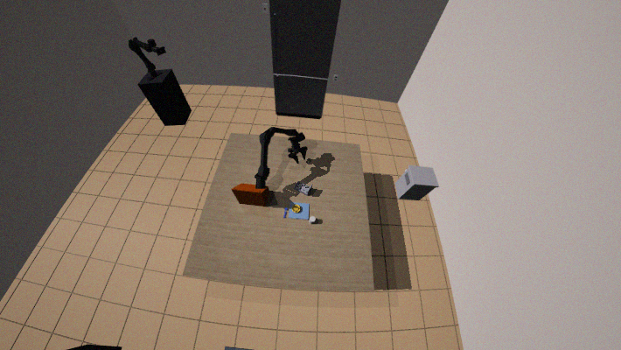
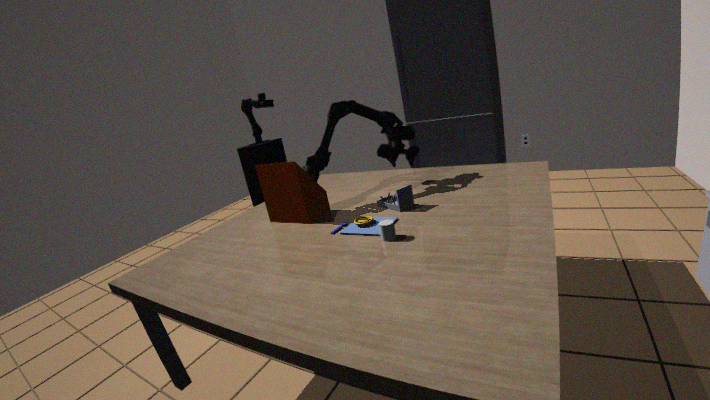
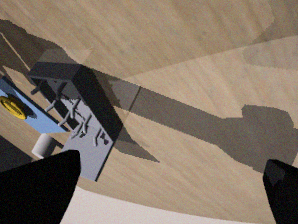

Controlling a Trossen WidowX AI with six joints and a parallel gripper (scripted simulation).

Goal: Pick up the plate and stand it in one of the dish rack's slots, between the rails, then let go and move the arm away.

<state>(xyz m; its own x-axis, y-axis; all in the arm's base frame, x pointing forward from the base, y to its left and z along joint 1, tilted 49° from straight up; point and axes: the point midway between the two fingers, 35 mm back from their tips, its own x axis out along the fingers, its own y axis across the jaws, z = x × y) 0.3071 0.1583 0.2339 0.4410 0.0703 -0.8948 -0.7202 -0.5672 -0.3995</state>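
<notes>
My gripper tip is 60 mm past the yellow plate, 380 mm to the left of it and 80 mm above it. Also, from my gripper tip: white cup 60 mm ahead, 480 mm to the right, 70 mm below; then grey dish rack 210 mm to the right, 70 mm below; then blue mat 40 mm behind, 400 mm to the right, 90 mm below.
</notes>
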